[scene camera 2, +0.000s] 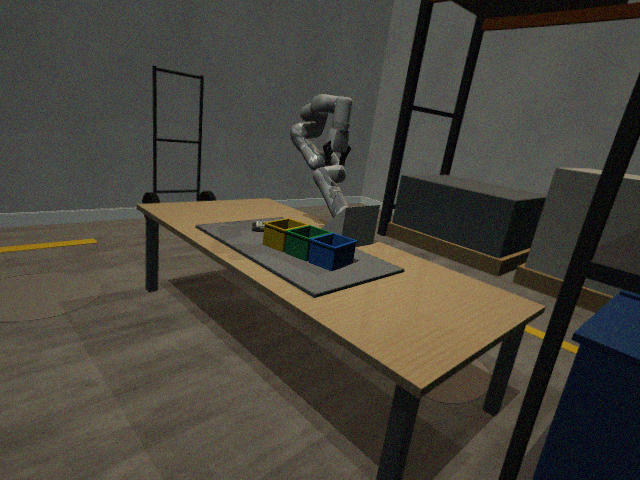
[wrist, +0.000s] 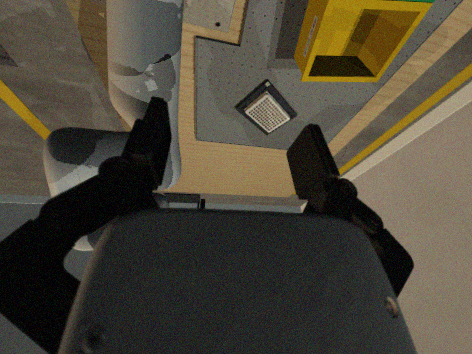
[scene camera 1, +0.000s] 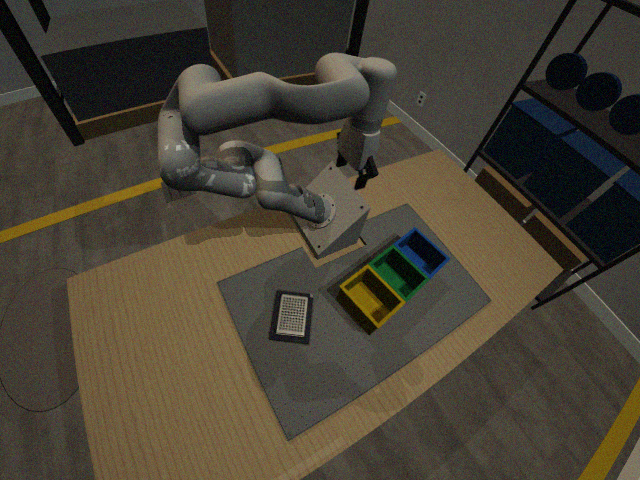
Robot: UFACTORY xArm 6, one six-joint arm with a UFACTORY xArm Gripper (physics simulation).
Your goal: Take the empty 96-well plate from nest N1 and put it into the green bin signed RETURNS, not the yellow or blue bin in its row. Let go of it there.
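Frame: origin at the arm's base, x ahead, y left, z up, level; millimetres.
Seen in the pictures: gripper, between the fingertips: (scene camera 2: 334, 165) (wrist: 237, 129) (scene camera 1: 350, 176); arm's base, origin of its link: (scene camera 2: 344, 221) (scene camera 1: 321, 211).
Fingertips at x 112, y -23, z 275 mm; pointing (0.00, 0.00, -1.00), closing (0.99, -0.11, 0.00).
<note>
Offsets run from my fingertips to a thing's middle. "pt": to the spot under its first point. Level surfaces: height alone.
The pale 96-well plate {dz -347, dx +141, dy -252 mm} (scene camera 1: 293, 315) (wrist: 268, 112) sits in a dark nest {dz -357, dx +141, dy -252 mm} (scene camera 1: 290, 339) (wrist: 256, 93) on the grey mat; the N1 sign is not readable. In scene camera 2 the plate and nest are small, partly hidden behind the yellow bin. The green bin {dz -316, dx +226, dy +98 mm} (scene camera 1: 398, 273) (scene camera 2: 298, 244) stands between the yellow bin (scene camera 1: 372, 297) (scene camera 2: 275, 237) (wrist: 320, 30) and the blue bin {pt dz -335, dx +206, dy +279 mm} (scene camera 1: 422, 253) (scene camera 2: 325, 255). No plate shows in the green bin. My gripper (scene camera 1: 351, 172) (scene camera 2: 334, 163) (wrist: 237, 129) is open and empty, high above the base side of the table, away from plate and bins.
The robot's base block (scene camera 1: 341, 227) (scene camera 2: 361, 222) stands beside the grey mat {dz -366 mm} (scene camera 1: 330, 392) (scene camera 2: 320, 284) on the wooden table {dz -379 mm} (scene camera 1: 155, 361) (scene camera 2: 439, 310). My folded arm (scene camera 1: 227, 103) reaches over the base. A dark shelf rack stands beyond the table's end.
</note>
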